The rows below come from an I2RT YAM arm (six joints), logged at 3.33 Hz.
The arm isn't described. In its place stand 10 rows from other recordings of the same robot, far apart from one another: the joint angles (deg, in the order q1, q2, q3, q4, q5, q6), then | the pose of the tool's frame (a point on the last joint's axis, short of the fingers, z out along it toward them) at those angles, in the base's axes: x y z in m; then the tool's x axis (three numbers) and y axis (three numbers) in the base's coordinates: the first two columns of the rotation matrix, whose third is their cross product.
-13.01 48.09 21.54 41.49 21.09 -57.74 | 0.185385, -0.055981, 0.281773, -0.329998, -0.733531, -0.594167, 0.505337, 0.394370, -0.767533
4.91 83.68 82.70 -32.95 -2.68 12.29 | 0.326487, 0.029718, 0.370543, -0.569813, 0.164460, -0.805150, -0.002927, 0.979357, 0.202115
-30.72 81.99 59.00 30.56 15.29 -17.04 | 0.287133, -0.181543, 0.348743, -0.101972, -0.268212, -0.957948, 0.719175, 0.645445, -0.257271
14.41 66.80 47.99 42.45 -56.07 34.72 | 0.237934, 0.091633, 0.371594, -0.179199, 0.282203, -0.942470, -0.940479, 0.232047, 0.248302
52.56 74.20 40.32 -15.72 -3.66 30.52 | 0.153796, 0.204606, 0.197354, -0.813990, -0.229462, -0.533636, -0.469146, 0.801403, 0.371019
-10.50 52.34 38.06 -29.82 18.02 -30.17 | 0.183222, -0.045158, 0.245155, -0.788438, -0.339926, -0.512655, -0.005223, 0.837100, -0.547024
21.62 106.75 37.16 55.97 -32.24 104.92 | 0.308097, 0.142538, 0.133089, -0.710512, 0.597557, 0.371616, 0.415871, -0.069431, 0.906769
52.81 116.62 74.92 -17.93 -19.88 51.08 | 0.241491, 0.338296, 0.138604, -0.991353, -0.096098, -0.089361, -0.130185, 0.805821, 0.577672
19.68 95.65 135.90 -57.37 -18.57 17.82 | 0.276009, 0.110758, 0.548595, -0.449274, 0.147404, -0.881150, -0.491918, 0.782502, 0.381717
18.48 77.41 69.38 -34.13 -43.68 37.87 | 0.264761, 0.114409, 0.329391, -0.941316, 0.153500, -0.300603, -0.173469, 0.543970, 0.820978
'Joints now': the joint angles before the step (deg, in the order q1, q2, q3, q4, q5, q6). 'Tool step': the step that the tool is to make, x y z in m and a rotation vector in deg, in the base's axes. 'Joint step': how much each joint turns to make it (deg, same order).
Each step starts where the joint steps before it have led.
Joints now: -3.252 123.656 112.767 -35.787 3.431 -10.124
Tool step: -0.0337 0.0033 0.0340 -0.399 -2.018 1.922
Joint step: 0.089 -8.944 -6.410 -0.420 -1.078 -1.512
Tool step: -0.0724 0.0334 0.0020 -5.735 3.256 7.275
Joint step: 4.565 -15.962 -19.477 0.710 2.270 -5.980
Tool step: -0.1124 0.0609 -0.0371 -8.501 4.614 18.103
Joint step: 13.375 -21.065 -27.493 1.589 2.839 -8.674
